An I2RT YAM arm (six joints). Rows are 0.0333 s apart.
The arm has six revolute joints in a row. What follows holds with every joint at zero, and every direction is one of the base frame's. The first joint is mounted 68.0 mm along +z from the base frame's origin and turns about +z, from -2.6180 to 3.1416 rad. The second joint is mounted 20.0 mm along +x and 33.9 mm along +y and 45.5 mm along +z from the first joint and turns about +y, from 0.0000 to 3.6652 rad. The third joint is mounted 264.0 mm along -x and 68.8 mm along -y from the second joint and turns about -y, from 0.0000 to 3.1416 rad. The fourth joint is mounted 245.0 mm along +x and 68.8 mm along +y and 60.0 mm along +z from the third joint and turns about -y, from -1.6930 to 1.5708 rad. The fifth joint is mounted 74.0 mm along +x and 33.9 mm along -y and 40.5 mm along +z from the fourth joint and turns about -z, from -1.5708 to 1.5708 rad. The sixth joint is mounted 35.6 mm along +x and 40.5 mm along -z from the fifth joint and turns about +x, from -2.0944 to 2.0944 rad. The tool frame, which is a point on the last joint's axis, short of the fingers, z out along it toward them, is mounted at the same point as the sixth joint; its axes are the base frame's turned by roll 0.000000, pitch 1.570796 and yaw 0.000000 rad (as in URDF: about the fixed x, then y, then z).
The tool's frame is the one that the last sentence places.
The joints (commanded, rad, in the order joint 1, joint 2, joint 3, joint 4, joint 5, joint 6), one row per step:
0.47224, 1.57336, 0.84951, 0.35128, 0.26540, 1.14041
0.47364, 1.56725, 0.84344, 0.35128, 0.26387, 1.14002
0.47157, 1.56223, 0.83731, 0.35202, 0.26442, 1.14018
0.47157, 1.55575, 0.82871, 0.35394, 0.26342, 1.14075
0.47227, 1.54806, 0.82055, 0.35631, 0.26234, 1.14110
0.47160, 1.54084, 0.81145, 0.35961, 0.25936, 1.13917
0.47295, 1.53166, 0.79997, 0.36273, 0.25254, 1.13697
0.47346, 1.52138, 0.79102, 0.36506, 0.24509, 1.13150
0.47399, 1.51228, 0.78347, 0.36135, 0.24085, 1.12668
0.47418, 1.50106, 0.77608, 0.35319, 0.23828, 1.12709
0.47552, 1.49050, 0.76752, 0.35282, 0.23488, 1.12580
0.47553, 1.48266, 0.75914, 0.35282, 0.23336, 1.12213
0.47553, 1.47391, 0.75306, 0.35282, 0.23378, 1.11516
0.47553, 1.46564, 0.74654, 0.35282, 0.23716, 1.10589
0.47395, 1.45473, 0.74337, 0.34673, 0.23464, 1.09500
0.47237, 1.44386, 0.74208, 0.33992, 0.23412, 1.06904
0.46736, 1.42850, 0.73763, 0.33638, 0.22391, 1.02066
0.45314, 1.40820, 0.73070, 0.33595, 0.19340, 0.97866
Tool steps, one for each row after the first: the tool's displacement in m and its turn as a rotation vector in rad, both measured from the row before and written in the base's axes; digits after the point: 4 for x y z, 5 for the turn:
-0.0017, -0.0002, 0.0000, 0.00016, 0.00015, 0.00296
-0.0010, -0.0013, -0.0003, -0.00020, 0.00027, -0.00264
-0.0018, -0.0009, -0.0005, 0.00076, 0.00044, 0.00073
-0.0019, -0.0007, 0.0000, 0.00154, -0.00145, 0.00158
-0.0018, -0.0010, -0.0003, -0.00017, -0.00112, 0.00278
-0.0026, -0.0006, -0.0005, 0.00054, -0.00002, 0.00848
-0.0023, -0.0007, 0.0005, -0.00097, -0.00310, 0.00937
-0.0022, -0.0007, 0.0000, -0.00405, 0.00165, 0.00616
-0.0024, -0.0011, 0.0002, -0.00078, 0.00436, 0.00244
-0.0024, -0.0006, 0.0004, 0.00066, -0.00115, 0.00496
-0.0019, -0.0009, -0.0004, -0.00311, -0.00003, 0.00272
-0.0017, -0.0009, 0.0007, -0.00527, -0.00390, 0.00206
-0.0017, -0.0010, 0.0004, -0.00875, -0.00404, 0.00008
-0.0015, -0.0012, 0.0016, -0.00840, -0.00331, 0.00456
-0.0013, -0.0012, 0.0021, -0.02233, -0.00777, 0.00788
-0.0017, -0.0022, 0.0026, -0.03779, -0.01514, 0.02107
-0.0014, -0.0044, 0.0035, -0.02340, -0.01633, 0.02847

